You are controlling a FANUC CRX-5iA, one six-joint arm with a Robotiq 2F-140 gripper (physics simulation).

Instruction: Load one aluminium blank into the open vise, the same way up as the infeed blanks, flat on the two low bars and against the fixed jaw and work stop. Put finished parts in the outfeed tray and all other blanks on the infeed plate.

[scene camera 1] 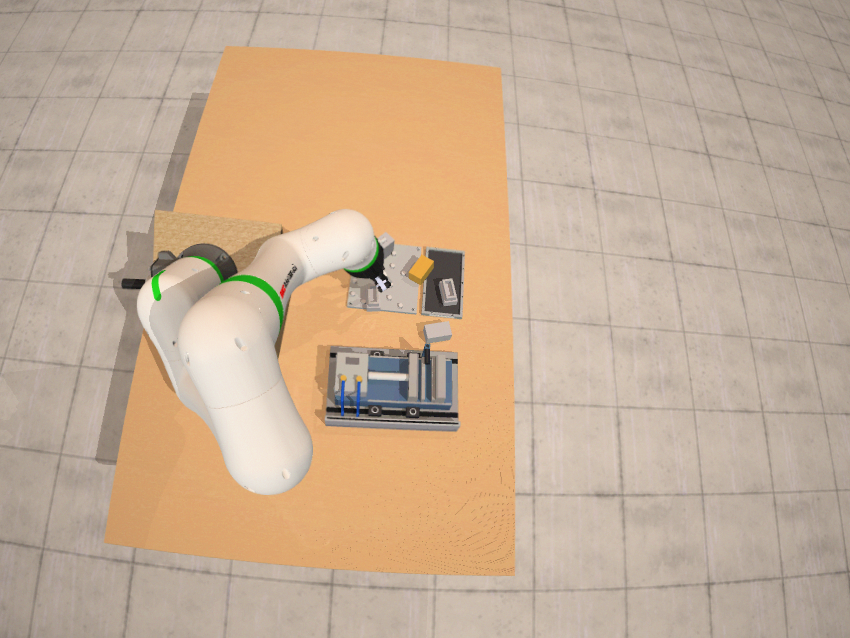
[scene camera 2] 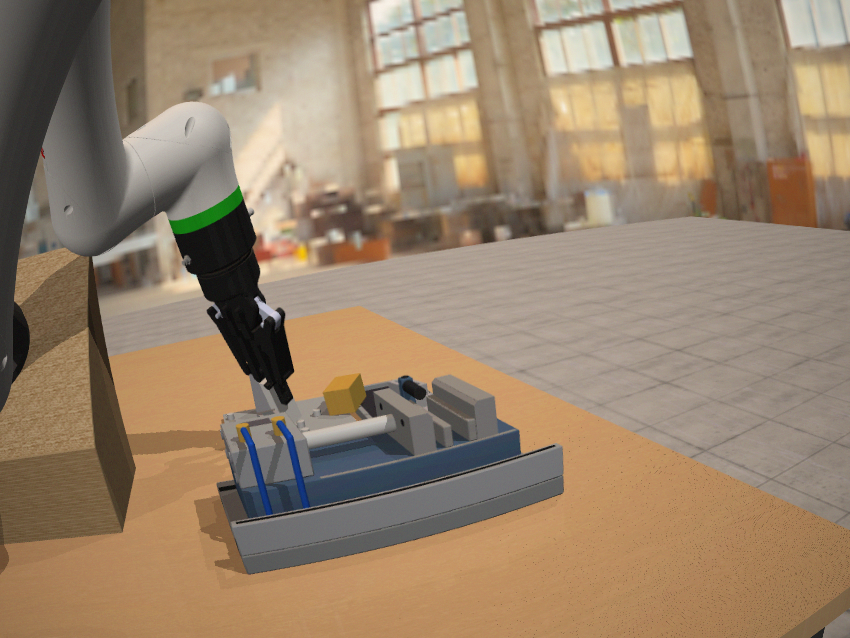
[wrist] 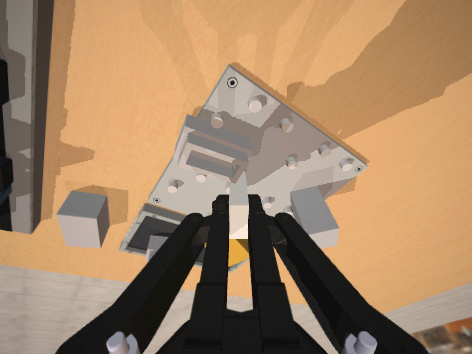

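My gripper (scene camera 1: 382, 282) (scene camera 2: 276, 401) (wrist: 237, 184) is shut and empty, above the infeed plate (scene camera 1: 410, 295) (wrist: 270, 160). A grey part with a pocket (scene camera 1: 371, 298) (wrist: 220, 150) sits at the plate's edge on the vise side. A plain grey block (scene camera 1: 387, 243) (wrist: 315, 215) is at another plate corner. Another plain grey block (scene camera 1: 437, 332) (wrist: 82, 215) lies on the table between tray and vise. A pocketed part (scene camera 1: 448, 291) lies in the outfeed tray (scene camera 1: 462, 274) (wrist: 132, 235). The vise (scene camera 1: 391, 377) (scene camera 2: 411, 460) is open, with no blank visible between its jaws.
A yellow block (scene camera 1: 420, 269) (scene camera 2: 343, 394) (wrist: 237, 254) is at the plate's tray-side edge, partly hidden by the fingers in the wrist view. Pegs stand up from the plate. The dark work stop (scene camera 1: 426, 353) (scene camera 2: 413, 388) projects at the vise's side. Two blue hoses (scene camera 2: 295, 466) rise at its left end.
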